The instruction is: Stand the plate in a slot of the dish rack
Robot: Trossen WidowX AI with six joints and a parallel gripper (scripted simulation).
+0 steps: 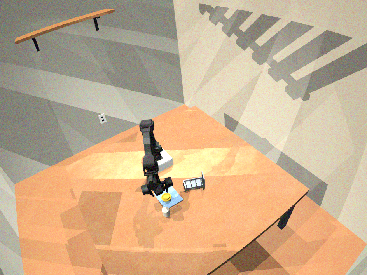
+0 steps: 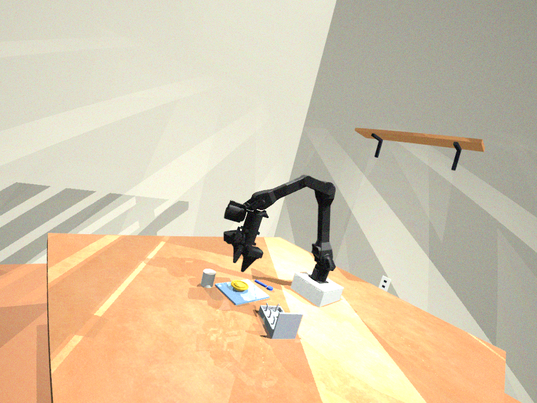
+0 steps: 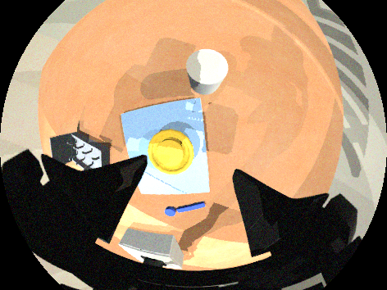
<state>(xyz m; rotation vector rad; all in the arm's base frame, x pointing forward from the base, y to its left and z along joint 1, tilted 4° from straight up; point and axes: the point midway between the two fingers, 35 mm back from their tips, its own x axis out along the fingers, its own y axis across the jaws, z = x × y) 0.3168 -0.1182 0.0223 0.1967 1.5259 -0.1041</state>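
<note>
The yellow plate is 6 cm below my gripper tip and 3 cm to the left of it. Round my gripper tip: blue spoon (13 cm behind, 7 cm below, 3 cm to the left); white cup (10 cm ahead, 5 cm below, 2 cm to the right); grey dish rack (24 cm to the left, 5 cm below, 1 cm behind).
</note>
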